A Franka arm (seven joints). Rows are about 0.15 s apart.
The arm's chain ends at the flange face. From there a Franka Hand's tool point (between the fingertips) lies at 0.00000 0.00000 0.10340 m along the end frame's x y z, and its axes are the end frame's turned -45 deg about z.
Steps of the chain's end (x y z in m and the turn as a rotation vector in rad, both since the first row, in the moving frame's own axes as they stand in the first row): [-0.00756 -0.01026 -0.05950 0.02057 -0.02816 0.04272]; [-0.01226 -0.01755 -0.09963 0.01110 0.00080 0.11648]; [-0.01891 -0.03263 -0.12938 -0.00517 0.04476 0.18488]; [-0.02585 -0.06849 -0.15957 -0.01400 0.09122 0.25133]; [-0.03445 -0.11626 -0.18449 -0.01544 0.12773 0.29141]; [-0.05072 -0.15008 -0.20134 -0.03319 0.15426 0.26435]
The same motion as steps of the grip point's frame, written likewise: [0.00143 -0.01617 -0.05956 0.03446 -0.00537 0.04272]; [0.00465 -0.02178 -0.09964 0.00728 0.00841 0.11648]; [0.01224 -0.03255 -0.12948 -0.03531 0.02799 0.18488]; [0.03477 -0.05840 -0.16001 -0.07440 0.05460 0.25133]; [0.06441 -0.09509 -0.18534 -0.10124 0.07940 0.29141]; [0.07717 -0.12734 -0.20262 -0.13255 0.08561 0.26435]
